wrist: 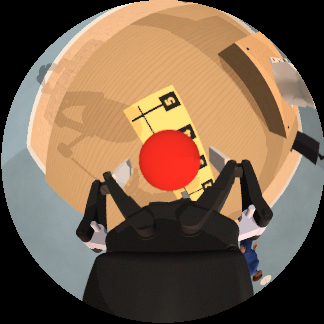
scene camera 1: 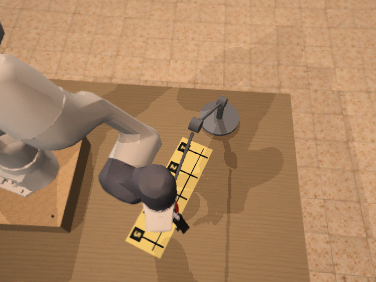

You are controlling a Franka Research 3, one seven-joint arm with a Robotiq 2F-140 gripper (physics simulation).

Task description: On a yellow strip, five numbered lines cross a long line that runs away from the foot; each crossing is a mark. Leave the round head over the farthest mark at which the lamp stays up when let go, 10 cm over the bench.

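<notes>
Visible: my gripper, round red head, yellow strip. Round grey foot, visible too.
</notes>
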